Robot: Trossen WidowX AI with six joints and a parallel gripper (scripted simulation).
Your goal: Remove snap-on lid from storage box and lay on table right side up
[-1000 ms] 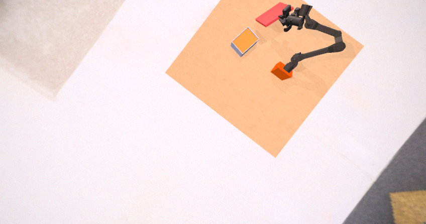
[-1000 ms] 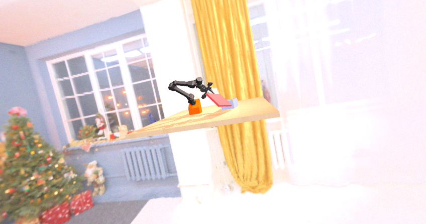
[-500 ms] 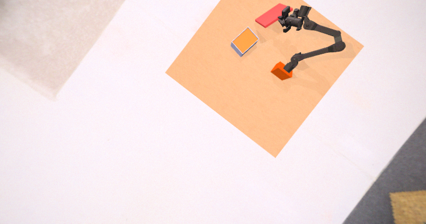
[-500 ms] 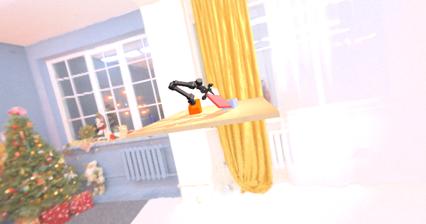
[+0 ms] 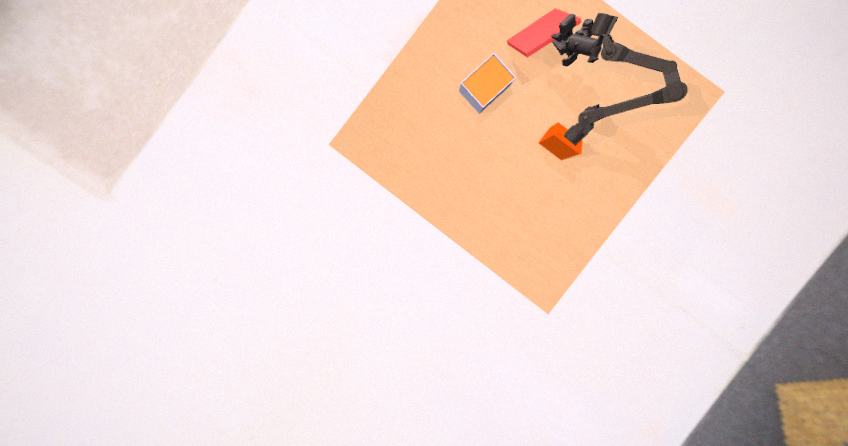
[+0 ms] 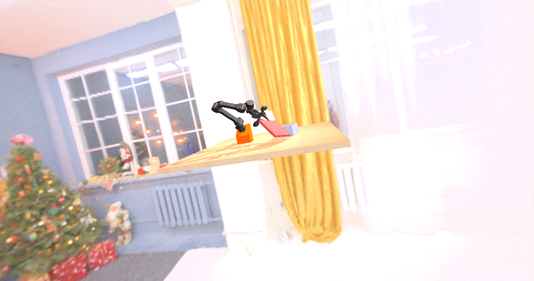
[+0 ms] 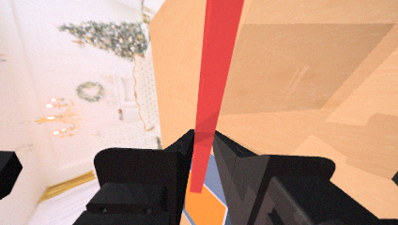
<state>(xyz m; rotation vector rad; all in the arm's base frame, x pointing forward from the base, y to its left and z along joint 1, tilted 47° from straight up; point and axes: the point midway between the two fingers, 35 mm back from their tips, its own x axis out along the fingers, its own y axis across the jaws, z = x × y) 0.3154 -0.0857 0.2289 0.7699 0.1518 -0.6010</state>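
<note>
Now: gripper tip 5 cm short of the red lid, 3 cm to the left of it and 6 cm above it. The rest, counted from my gripper tip: storage box: 8 cm ahead, 27 cm to the left, 12 cm below.
</note>
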